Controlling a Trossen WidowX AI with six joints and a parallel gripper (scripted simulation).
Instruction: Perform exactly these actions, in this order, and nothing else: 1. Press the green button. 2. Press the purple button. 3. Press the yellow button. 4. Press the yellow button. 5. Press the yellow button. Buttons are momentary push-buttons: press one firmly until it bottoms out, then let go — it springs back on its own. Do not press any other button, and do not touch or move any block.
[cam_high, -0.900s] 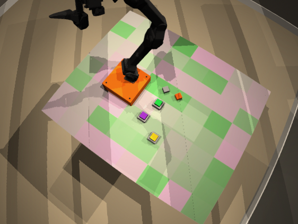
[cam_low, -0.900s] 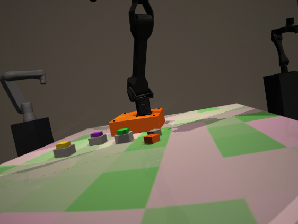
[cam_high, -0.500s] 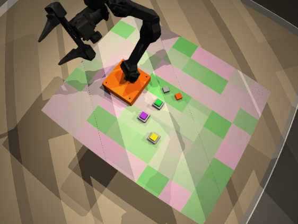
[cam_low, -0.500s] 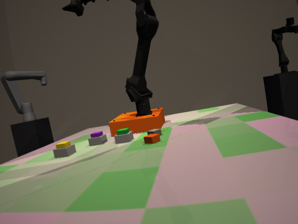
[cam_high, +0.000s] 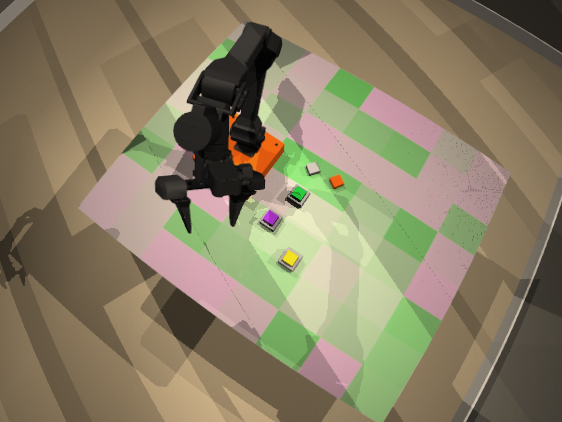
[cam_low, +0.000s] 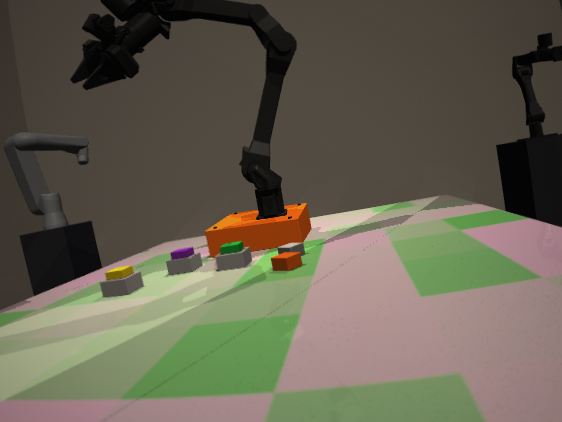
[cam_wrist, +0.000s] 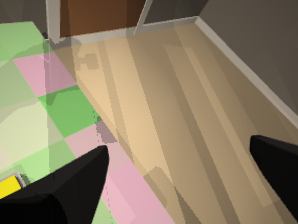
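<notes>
Right now my gripper tip is 70 mm short of the green button, 260 mm to the right of it and 360 mm above it. The rest, counted from my gripper tip: yellow button (130 mm ahead, 80 mm to the left, 360 mm below); then purple button (30 mm ahead, 160 mm to the left, 360 mm below); then grey block (70 mm ahead, 360 mm to the left, 380 mm below).
</notes>
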